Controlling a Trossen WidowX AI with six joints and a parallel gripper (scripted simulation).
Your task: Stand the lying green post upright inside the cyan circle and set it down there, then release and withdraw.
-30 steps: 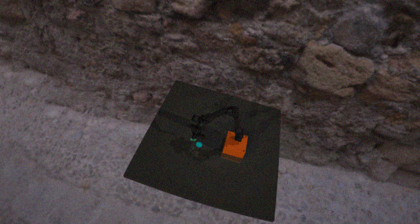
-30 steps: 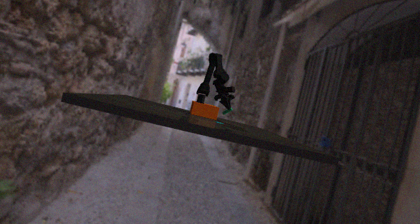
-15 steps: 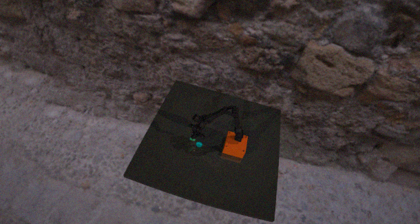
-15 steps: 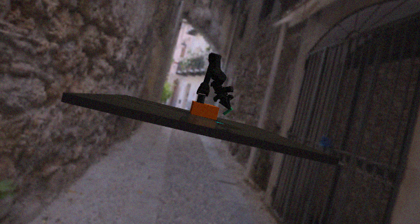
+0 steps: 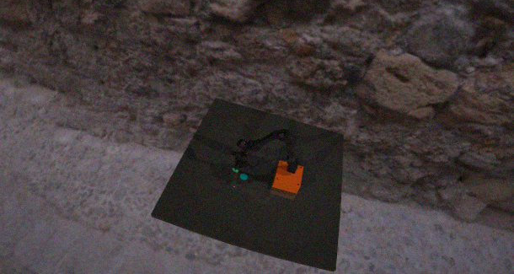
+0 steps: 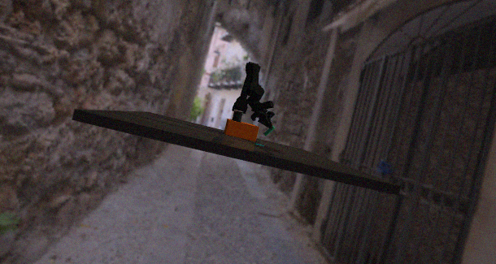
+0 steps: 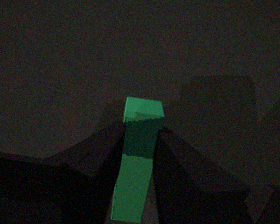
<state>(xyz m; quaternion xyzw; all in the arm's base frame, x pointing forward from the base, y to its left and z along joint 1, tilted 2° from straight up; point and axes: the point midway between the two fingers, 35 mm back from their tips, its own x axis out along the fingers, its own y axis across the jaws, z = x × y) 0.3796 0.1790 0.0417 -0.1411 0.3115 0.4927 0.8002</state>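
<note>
My gripper tip is now 7 cm past the cyan circle, 4 cm to the left of it and 10 cm above it. From my gripper tip the other things lie so: green post 1 cm behind, 1 cm to the right, 2 cm below.
</note>
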